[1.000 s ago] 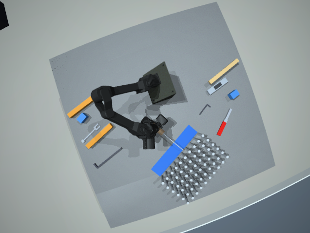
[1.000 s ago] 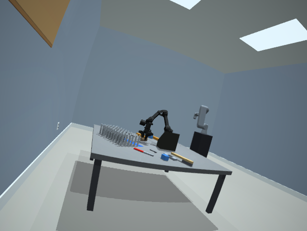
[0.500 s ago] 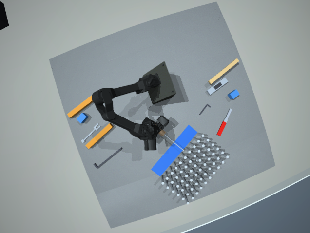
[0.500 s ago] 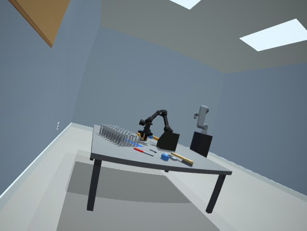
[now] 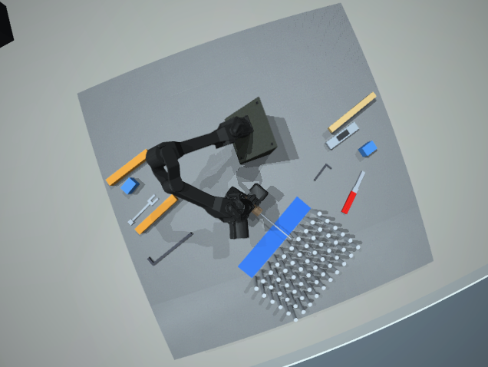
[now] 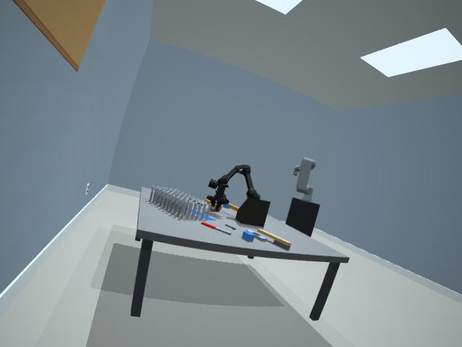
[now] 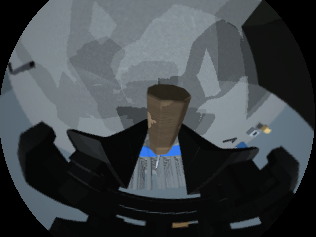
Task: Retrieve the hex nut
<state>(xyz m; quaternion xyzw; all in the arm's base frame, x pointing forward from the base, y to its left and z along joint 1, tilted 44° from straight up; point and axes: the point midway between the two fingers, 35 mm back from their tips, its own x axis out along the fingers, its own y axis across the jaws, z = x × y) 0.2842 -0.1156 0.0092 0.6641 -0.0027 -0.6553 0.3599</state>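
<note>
Right now the blue taped strip is 17 cm ahead of my gripper tip, 4 cm to the left of it and 3 cm below it. The rest, counted from my gripper tip: wooden-handled screwdriver 9 cm ahead, 5 cm to the left; then wrench 45 cm to the right, 15 cm behind, 3 cm below; then red-handled tool 44 cm to the left, 11 cm ahead, 3 cm below.
</note>
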